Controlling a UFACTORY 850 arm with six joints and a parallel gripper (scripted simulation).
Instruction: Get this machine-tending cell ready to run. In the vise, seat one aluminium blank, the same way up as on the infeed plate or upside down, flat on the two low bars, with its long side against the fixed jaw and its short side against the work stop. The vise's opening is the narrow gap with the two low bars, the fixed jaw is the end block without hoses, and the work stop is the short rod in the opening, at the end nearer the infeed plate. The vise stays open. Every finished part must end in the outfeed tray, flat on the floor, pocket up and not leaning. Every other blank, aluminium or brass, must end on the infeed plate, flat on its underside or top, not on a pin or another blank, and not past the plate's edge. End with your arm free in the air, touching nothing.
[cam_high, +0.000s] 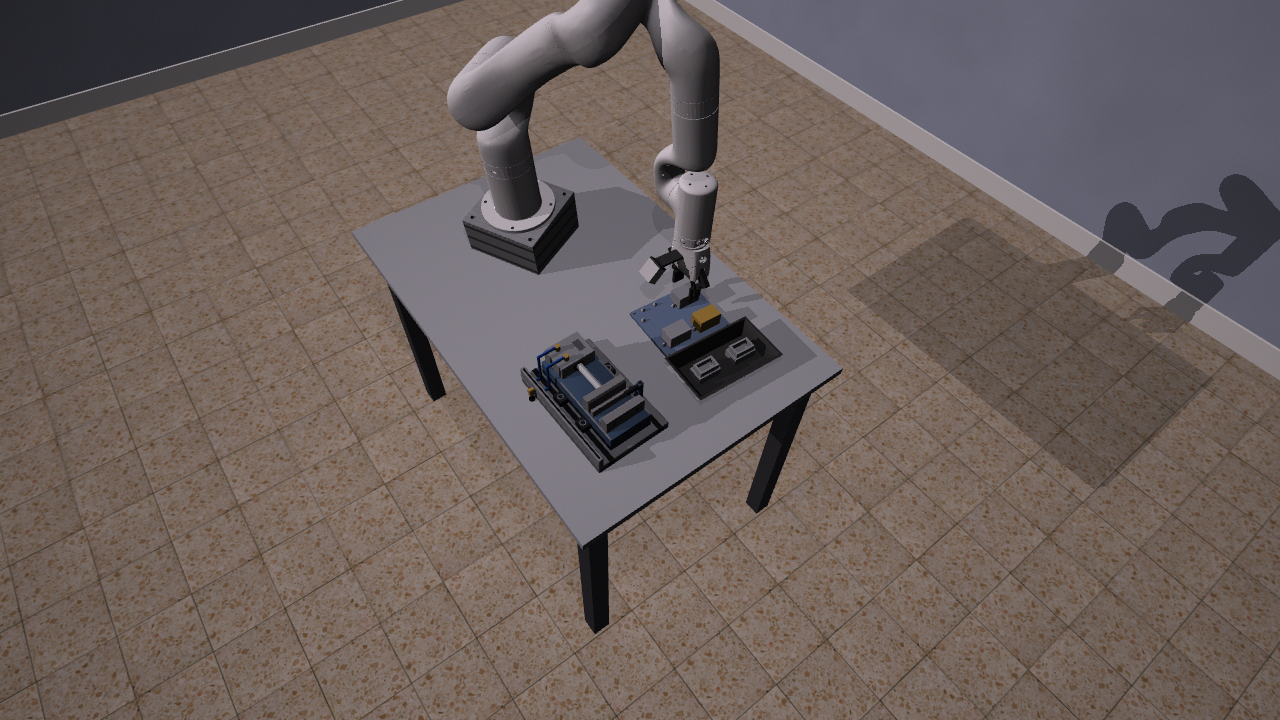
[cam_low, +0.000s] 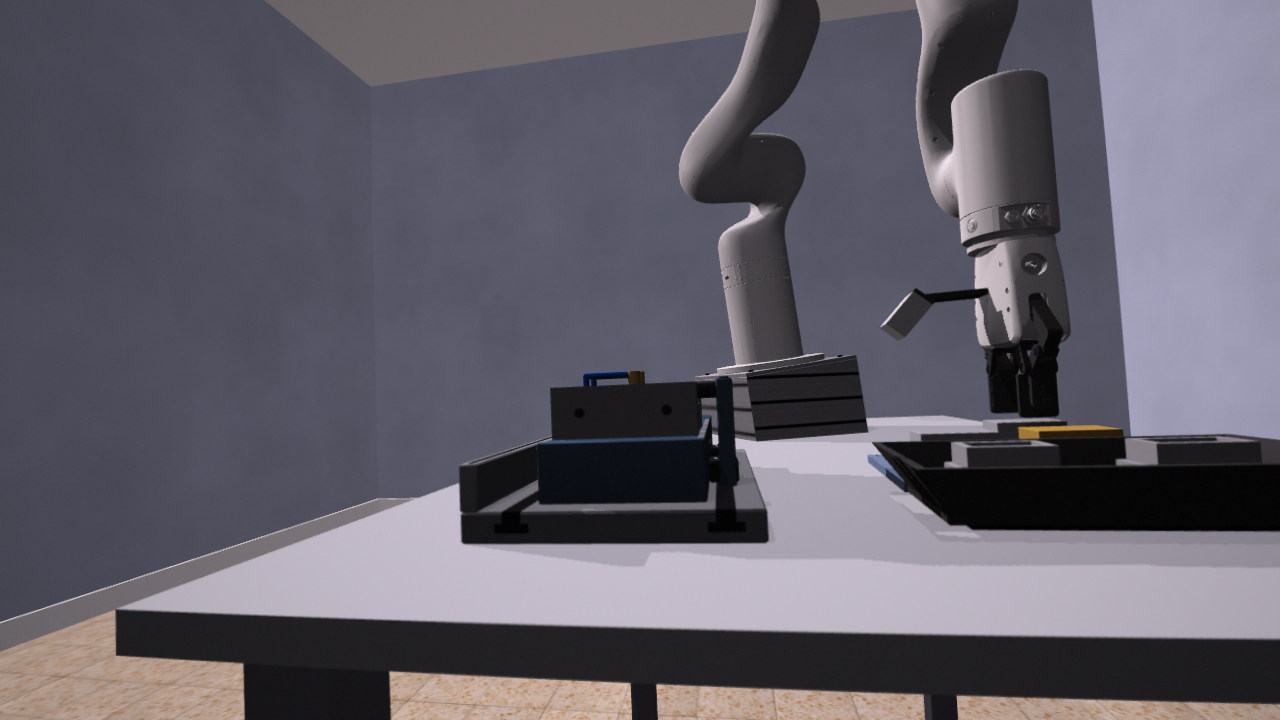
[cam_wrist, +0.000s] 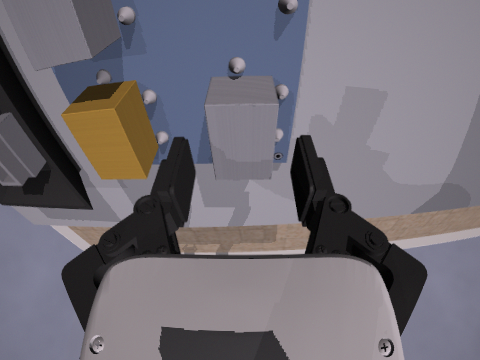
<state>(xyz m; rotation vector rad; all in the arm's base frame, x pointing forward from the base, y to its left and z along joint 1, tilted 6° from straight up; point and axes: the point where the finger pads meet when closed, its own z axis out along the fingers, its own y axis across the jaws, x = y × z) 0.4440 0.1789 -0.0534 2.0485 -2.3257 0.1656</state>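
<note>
My gripper is now 4 cm above the aluminium blank. The rest, counted from my hand: brass blank: 9 cm ahead, 1 cm to the right, 4 cm below.
</note>
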